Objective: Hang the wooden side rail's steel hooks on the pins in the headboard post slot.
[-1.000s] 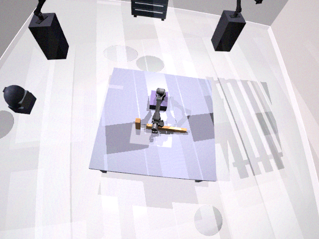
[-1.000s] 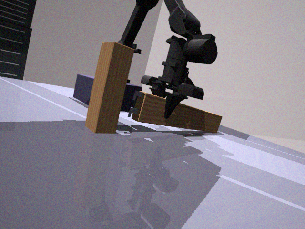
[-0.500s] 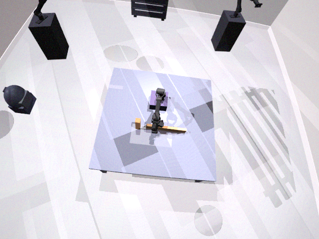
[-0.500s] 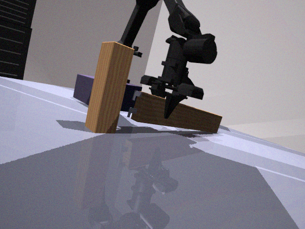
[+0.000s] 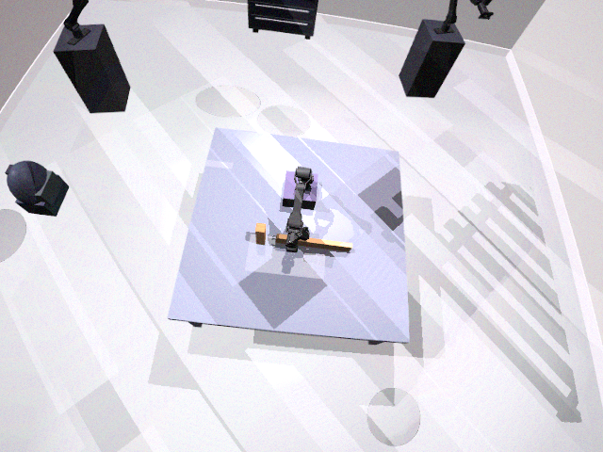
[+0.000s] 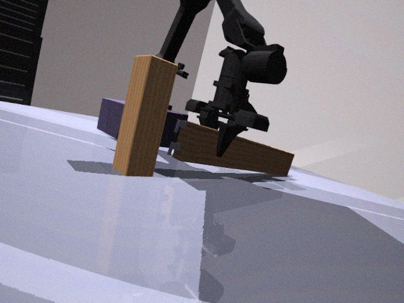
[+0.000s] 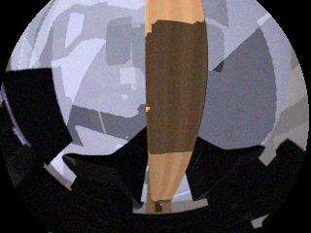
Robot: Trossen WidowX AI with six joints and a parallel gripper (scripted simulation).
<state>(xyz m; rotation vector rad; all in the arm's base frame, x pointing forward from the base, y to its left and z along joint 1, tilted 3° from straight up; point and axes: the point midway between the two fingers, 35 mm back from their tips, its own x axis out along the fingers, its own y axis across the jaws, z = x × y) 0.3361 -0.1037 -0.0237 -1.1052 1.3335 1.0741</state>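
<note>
My gripper tip is 30 mm past the wooden headboard post, 170 mm to the left of it and 40 mm below it.
</note>
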